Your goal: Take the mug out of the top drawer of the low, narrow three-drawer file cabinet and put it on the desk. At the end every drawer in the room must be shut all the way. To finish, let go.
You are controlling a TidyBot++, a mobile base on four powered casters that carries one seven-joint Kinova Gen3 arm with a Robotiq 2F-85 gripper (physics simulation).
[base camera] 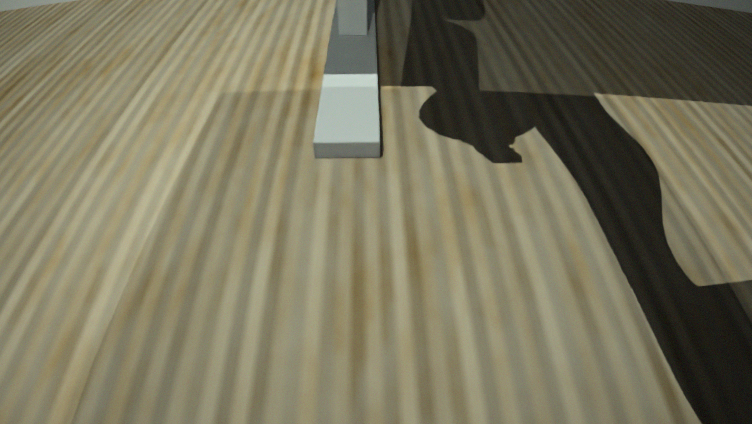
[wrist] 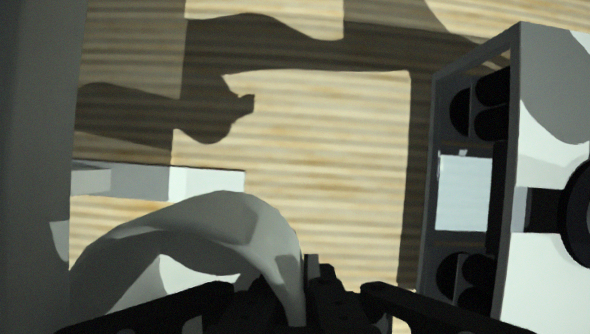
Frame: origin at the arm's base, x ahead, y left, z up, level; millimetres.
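Seen in the pictures: gripper, fingertip midpoint: [wrist: 298, 273].
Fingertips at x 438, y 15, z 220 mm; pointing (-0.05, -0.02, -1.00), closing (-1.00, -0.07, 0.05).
Observation:
A point is followed by its place in that frame.
The light grey mug [wrist: 227, 215] {x 467, y -20, z 271 mm} is at the lower left of the wrist view, with its wall between my gripper's fingers. My gripper [wrist: 298, 273] {x 438, y 15, z 220 mm} is shut on the mug's wall; black fingers hide part of the mug. A broad dark grey surface [wrist: 32, 125] {x 506, y -43, z 316 mm}, seemingly the desk's top, fills the left side of the wrist view, beside the mug. Whether they touch is unclear. A pale foot, seemingly the desk's [base camera: 347, 113] {x 598, y 27, z -372 mm} [wrist: 215, 181] {x 600, y 12, z -372 mm}, stands on the floor ahead of the base. The file cabinet and its drawers do not show in either view.
My mobile base [wrist: 516, 100] {x 151, y -143, z -22 mm} is at the right of the wrist view, with its grey frame and black parts. A grey upright [base camera: 351, 18] {x 846, y 29, z -339 mm} rises from the foot at the top of the base view. Dark shadows of the arm and furniture lie across the striped wooden floor [base camera: 315, 263] {x 376, y 52, z -397 mm}.

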